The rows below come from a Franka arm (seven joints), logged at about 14 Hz.
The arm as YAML. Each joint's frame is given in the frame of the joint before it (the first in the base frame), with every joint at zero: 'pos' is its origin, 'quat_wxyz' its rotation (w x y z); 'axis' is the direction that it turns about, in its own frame. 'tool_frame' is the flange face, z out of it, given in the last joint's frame.
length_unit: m
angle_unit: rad
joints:
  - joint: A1
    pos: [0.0, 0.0, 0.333]
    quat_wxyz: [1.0, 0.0, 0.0, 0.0]
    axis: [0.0, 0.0, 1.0]
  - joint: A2
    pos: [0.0, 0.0, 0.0]
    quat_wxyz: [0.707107, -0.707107, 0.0, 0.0]
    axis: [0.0, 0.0, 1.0]
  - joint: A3
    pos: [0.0, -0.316, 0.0]
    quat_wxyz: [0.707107, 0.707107, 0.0, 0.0]
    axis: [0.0, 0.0, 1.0]
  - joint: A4
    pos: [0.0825, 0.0, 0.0]
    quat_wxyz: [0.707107, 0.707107, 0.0, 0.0]
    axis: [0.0, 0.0, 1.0]
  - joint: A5
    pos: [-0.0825, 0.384, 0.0]
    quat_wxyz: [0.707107, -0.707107, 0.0, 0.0]
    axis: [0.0, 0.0, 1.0]
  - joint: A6
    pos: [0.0, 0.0, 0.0]
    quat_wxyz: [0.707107, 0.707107, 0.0, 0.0]
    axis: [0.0, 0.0, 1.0]
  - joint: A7
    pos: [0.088, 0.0, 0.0]
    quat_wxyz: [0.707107, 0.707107, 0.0, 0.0]
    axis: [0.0, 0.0, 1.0]
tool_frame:
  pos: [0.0, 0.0, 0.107]
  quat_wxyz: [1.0, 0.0, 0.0, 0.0]
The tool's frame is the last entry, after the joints.
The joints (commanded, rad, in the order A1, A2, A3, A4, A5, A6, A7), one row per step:
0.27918, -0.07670, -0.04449, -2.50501, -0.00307, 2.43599, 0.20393
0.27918, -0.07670, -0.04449, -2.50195, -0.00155, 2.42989, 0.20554
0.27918, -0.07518, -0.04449, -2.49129, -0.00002, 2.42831, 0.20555
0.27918, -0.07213, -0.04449, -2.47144, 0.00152, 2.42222, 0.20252
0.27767, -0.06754, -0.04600, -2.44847, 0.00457, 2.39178, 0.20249
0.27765, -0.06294, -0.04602, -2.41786, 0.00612, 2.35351, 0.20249
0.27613, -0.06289, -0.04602, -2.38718, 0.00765, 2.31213, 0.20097
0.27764, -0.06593, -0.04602, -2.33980, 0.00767, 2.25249, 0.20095
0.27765, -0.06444, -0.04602, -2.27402, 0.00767, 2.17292, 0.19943
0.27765, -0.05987, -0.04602, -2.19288, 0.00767, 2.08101, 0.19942
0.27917, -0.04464, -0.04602, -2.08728, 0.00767, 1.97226, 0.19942
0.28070, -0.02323, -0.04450, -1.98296, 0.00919, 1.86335, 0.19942
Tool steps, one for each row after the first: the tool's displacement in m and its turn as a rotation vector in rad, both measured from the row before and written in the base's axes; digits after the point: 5 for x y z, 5 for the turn. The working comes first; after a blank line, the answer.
Tool pose at each row, in the base's axes (x y z in m, rotation vector in rad; the steps are taken from these numbers as rounded here):
0.44785, 0.10721, 0.31163, -3.13811, -0.05211, -0.01117
0.44824, 0.10730, 0.31232, -3.13789, -0.04777, -0.00617
0.45158, 0.10809, 0.31579, -3.13531, -0.04587, -0.01741
0.45739, 0.10946, 0.32192, -3.13196, -0.04873, -0.03348
0.46193, 0.10908, 0.32649, -3.13289, -0.04064, -0.01438
0.46759, 0.11042, 0.33364, -3.13461, -0.03905, 0.00471
0.47283, 0.11093, 0.34290, -3.13560, -0.03770, 0.02159
0.48026, 0.11346, 0.35951, -3.13700, -0.04064, 0.03588
0.48998, 0.11578, 0.38076, -3.13959, -0.04378, 0.05943
0.50084, 0.11836, 0.40702, 3.13817, 0.04463, -0.08297
0.51376, 0.12231, 0.43837, 3.13295, 0.04794, -0.11084
0.52394, 0.12670, 0.46658, 3.12616, 0.05279, -0.15054

0.00039, 0.00009, 0.00069, 0.00026, 0.00319, -0.00276
0.00334, 0.00079, 0.00347, 0.00268, -0.00713, -0.00119
0.00581, 0.00137, 0.00613, 0.00332, -0.01023, 0.00184
0.00454, -0.00038, 0.00457, -0.00080, 0.01221, -0.00512
0.00566, 0.00134, 0.00715, -0.00182, 0.01217, -0.00098
0.00524, 0.00051, 0.00926, -0.00118, 0.01075, -0.00083
0.00743, 0.00253, 0.01661, -0.00166, 0.00908, 0.00190
0.00972, 0.00232, 0.02125, -0.00316, 0.01493, 0.00204
0.01086, 0.00258, 0.02626, -0.00334, 0.01496, 0.00062
0.01292, 0.00395, 0.03135, -0.00450, 0.01780, 0.00225
0.01018, 0.00439, 0.02821, -0.00533, 0.02543, 0.00326

